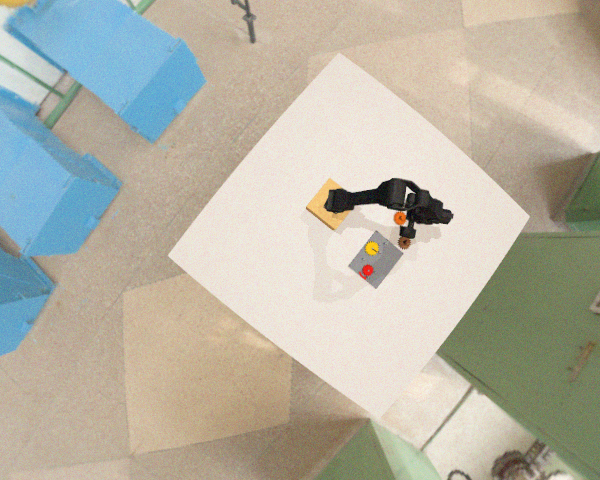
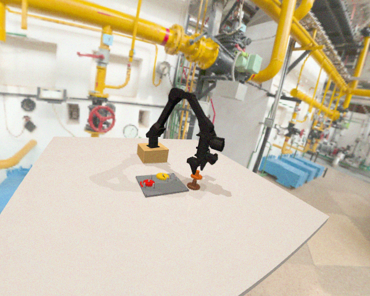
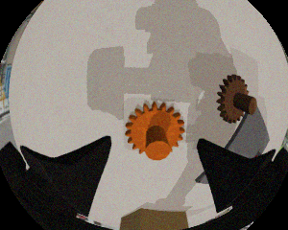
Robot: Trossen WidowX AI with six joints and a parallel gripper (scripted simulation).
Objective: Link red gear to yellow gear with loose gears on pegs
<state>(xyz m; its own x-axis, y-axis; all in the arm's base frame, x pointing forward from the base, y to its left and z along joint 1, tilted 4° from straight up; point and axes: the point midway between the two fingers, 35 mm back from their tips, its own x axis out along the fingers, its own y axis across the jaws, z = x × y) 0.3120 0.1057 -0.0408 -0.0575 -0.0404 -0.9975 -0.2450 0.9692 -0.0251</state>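
Now: the red gear 3 cm behind my gripper tip, 29 cm to the right of it and 1 cm below it. From my gripper tip the other things lie so: orange gear: 1 cm below; yellow gear: 6 cm behind, 19 cm to the right, 1 cm below; grey board: 2 cm behind, 22 cm to the right, 2 cm below.
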